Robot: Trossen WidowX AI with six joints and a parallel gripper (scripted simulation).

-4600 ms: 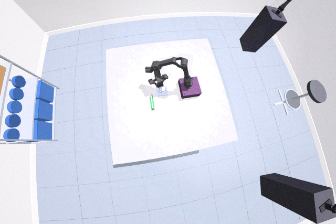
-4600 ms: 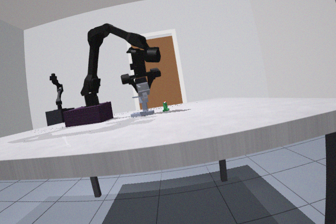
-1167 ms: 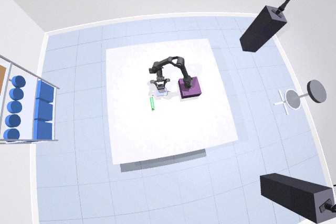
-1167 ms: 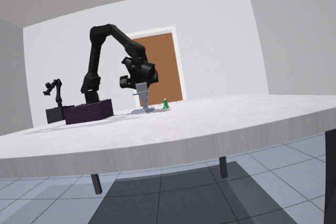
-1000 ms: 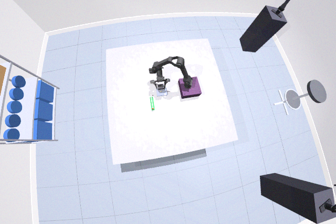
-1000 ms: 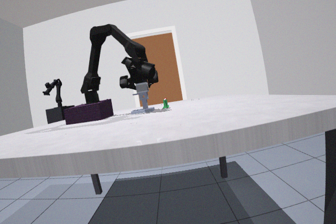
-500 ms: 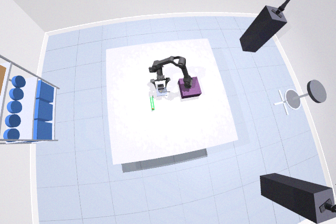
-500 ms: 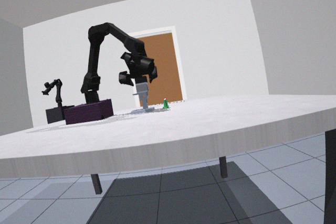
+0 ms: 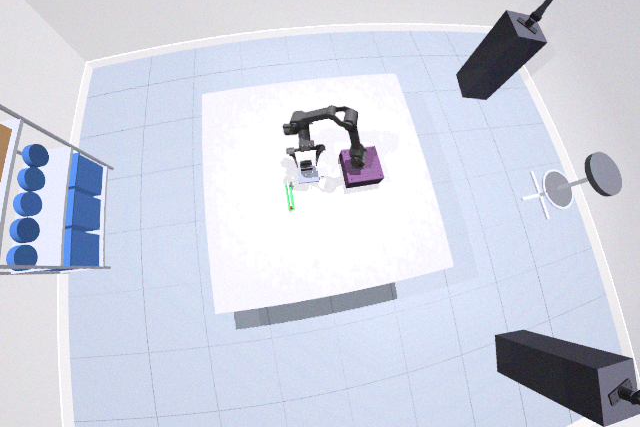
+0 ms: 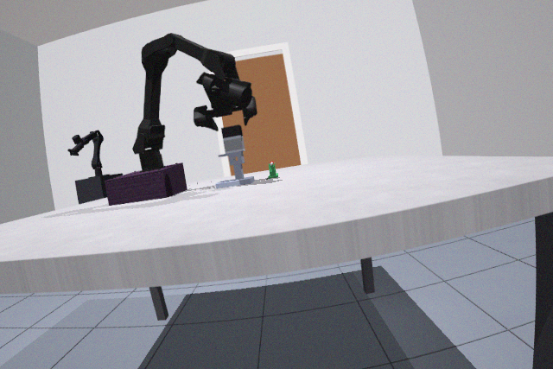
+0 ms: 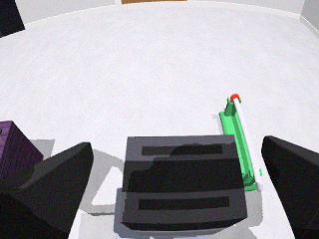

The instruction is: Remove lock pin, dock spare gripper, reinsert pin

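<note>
Right now the spare gripper is 50 mm below my gripper tip and 10 mm to the right of it. Also, from my gripper tip: grey mount: 130 mm below, 10 mm to the right, 10 mm behind.
</note>
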